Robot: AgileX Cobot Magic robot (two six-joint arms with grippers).
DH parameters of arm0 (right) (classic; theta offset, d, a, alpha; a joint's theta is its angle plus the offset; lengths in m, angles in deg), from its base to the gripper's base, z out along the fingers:
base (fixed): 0 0 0 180
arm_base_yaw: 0 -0.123 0 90
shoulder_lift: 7.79 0 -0.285 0
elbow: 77.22 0 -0.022 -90
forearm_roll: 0 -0.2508 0 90
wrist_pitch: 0 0 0.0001 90
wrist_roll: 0 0.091 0 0
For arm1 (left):
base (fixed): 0 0 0 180
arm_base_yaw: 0 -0.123 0 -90
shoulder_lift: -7.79 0 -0.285 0
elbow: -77.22 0 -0.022 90
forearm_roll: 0 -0.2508 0 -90
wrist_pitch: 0 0 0.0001 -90
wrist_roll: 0 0.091 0 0
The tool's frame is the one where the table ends.
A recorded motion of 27 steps. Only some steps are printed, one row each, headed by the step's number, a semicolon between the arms.
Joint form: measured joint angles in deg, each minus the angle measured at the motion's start. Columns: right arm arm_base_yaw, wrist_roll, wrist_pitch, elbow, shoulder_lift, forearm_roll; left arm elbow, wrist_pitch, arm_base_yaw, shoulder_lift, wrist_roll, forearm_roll.
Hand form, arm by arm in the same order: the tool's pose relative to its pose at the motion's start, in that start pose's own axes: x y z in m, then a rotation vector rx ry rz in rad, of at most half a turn. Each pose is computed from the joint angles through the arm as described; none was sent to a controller.
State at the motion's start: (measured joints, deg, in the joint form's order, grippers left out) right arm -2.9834 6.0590 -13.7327 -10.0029 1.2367 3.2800; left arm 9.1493 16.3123 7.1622 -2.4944 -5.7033 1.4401
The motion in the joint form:
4: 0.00 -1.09 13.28 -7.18 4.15 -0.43; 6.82 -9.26 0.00 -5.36 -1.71 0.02
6: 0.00 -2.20 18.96 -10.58 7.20 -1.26; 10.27 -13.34 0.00 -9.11 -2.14 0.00
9: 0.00 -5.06 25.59 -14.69 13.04 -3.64; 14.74 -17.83 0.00 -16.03 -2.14 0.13
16: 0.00 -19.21 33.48 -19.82 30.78 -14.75; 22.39 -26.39 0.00 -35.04 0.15 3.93
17: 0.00 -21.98 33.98 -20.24 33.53 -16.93; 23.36 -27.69 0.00 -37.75 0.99 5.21
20: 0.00 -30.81 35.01 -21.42 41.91 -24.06; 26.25 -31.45 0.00 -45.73 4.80 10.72
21: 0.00 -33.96 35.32 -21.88 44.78 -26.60; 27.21 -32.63 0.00 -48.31 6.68 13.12
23: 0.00 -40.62 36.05 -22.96 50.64 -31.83; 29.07 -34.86 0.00 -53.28 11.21 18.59
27: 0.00 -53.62 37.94 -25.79 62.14 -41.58; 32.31 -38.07 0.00 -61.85 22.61 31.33
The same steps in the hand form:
4: -0.0132 -0.0007 0.0131 0.0209 0.1778 -0.0119; -0.0139 -0.0022 0.0178 -0.0150 0.1353 -0.0303
6: -0.0178 -0.0009 0.0215 0.0279 0.2706 -0.0164; -0.0188 -0.0031 0.0296 -0.0246 0.2112 -0.0373
9: -0.0177 -0.0007 0.0373 0.0275 0.4167 -0.0231; -0.0193 -0.0035 0.0512 -0.0402 0.3313 -0.0392
16: 0.0165 0.0030 0.0815 -0.0474 0.7686 -0.0554; 0.0138 -0.0012 0.1047 -0.0838 0.6759 -0.0662
17: 0.0241 0.0038 0.0875 -0.0659 0.8146 -0.0593; 0.0208 -0.0010 0.1114 -0.0885 0.7284 -0.0749
20: 0.0486 0.0067 0.1046 -0.1266 0.9417 -0.0639; 0.0431 -0.0013 0.1299 -0.0943 0.8804 -0.1119
21: 0.0572 0.0077 0.1101 -0.1489 0.9812 -0.0640; 0.0508 -0.0018 0.1356 -0.0912 0.9277 -0.1255
23: 0.0751 0.0099 0.1209 -0.1985 1.0565 -0.0640; 0.0660 -0.0035 0.1462 -0.0770 1.0154 -0.1548
27: 0.1110 0.0145 0.1410 -0.3054 1.1829 -0.0594; 0.0932 -0.0087 0.1647 -0.0213 1.1376 -0.2164

